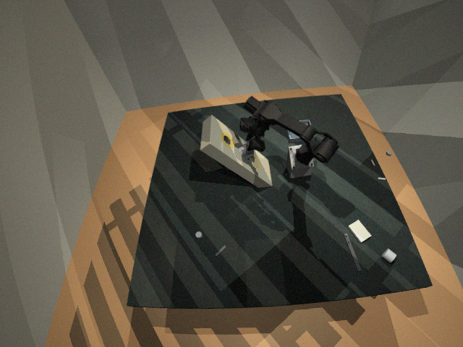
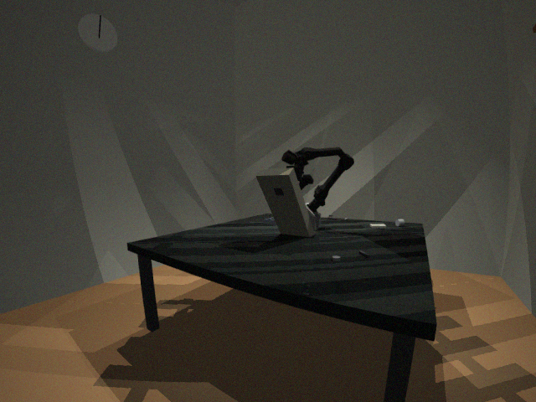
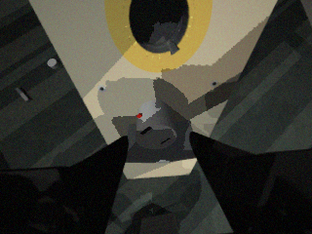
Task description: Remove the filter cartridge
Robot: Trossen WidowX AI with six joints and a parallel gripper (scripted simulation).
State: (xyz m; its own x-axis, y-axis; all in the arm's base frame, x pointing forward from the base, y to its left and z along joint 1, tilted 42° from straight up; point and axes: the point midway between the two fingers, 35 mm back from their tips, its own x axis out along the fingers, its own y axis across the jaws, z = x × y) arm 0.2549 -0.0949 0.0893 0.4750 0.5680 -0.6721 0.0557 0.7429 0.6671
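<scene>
My gripper tip is 1 cm short of the round filter cartridge and 2 cm above it. From my gripper tip the other things lie so: cream block (45 cm behind, 40 cm to the left, 23 cm below); then grey tray (34 cm behind, 27 cm to the right, 22 cm below).
</scene>
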